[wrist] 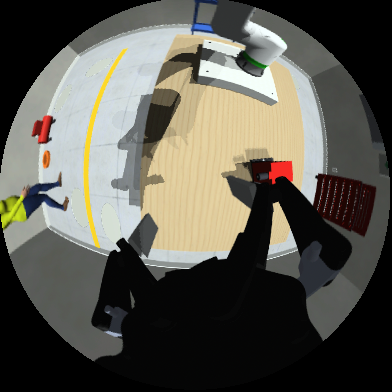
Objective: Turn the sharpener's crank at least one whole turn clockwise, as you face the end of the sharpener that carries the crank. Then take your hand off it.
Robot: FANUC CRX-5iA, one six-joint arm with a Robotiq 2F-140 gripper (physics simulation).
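Frame: origin at the arm's base, x back, y right, z up, level; centimetres.
Where they show: gripper, fingertip midpoint: [189, 204]; arm's base at its link origin: [249, 66].
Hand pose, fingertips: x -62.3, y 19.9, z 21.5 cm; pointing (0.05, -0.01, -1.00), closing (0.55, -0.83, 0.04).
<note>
Things, the pixels of their top centre, and the offset from my fingertips. "spot": a spot on its surface instead. Level surfaces: height alone.
- sharpener at a spot on its surface: [282, 171] spot: dx +10.5, dy -31.0, dz -13.8 cm
- small grey cylindrical part at a spot on its surface: [261, 176] spot: dx +6.8, dy -20.9, dz -12.8 cm
- wooden table at its surface level: dz -26.6 cm
The sharpener [282, 171] is a bright red block with a dark side, on the right part of the wooden table in the wrist view. A small grey cylindrical part [261, 176] shows against its dark side; it may belong to the crank, but the crank's shape and angle are too small to tell. My gripper [189, 204] is open, with its two grey finger pads far apart and nothing between them. The right finger is close to the sharpener in the view and hides part of its lower edge; whether they touch cannot be told.
The wooden table [200, 150] carries the arm's white base plate [212, 75] at the top. A dark red slatted object [345, 202] is beyond the right edge. A person [32, 197] and a yellow floor line [87, 150] are at the left.
</note>
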